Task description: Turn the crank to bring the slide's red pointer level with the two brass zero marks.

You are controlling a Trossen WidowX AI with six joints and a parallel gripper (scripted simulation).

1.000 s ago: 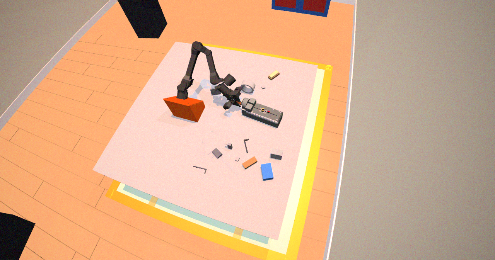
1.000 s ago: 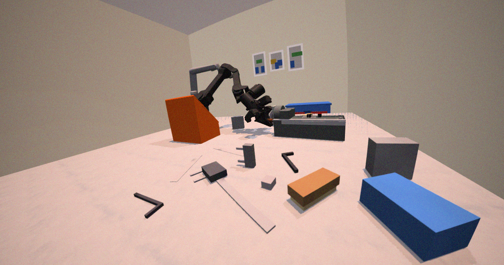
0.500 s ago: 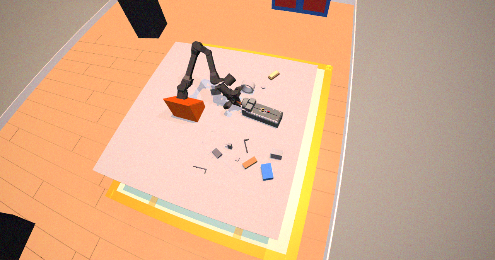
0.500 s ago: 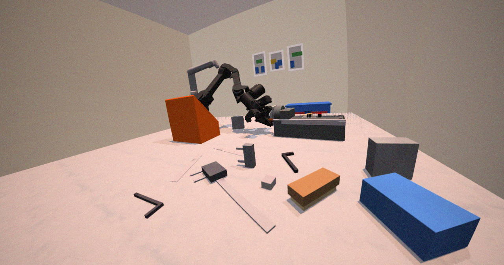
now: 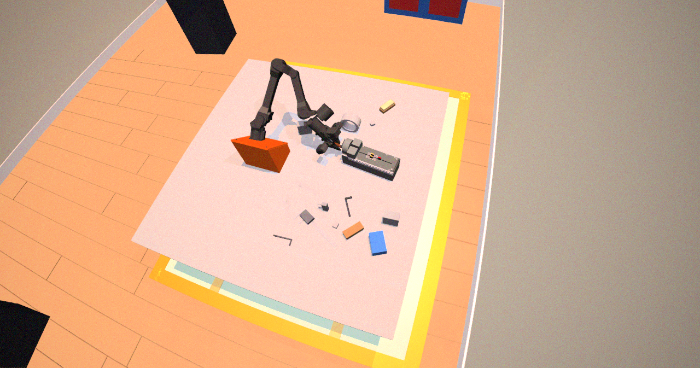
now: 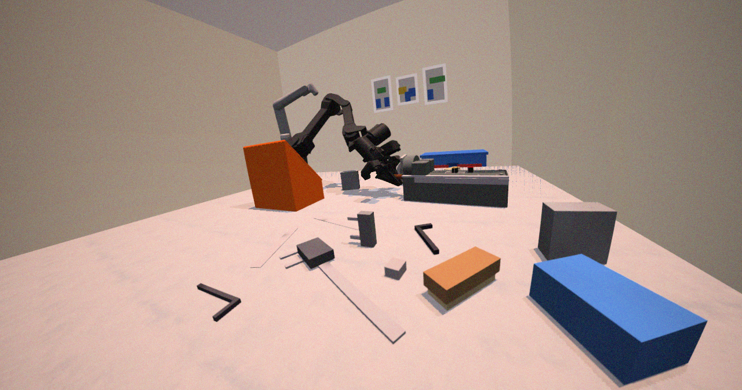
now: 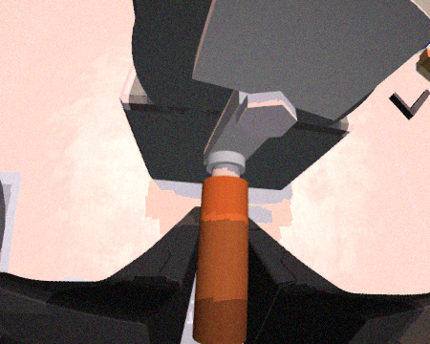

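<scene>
Right now my gripper tip is 200 mm short of the red pointer, 60 mm to the left of it and 50 mm below it. The rest, counted from my gripper tip: crank handle 30 mm above, 20 mm behind, 10 mm to the left; then blue block 440 mm to the right, 240 mm ahead, 10 mm below.
</scene>
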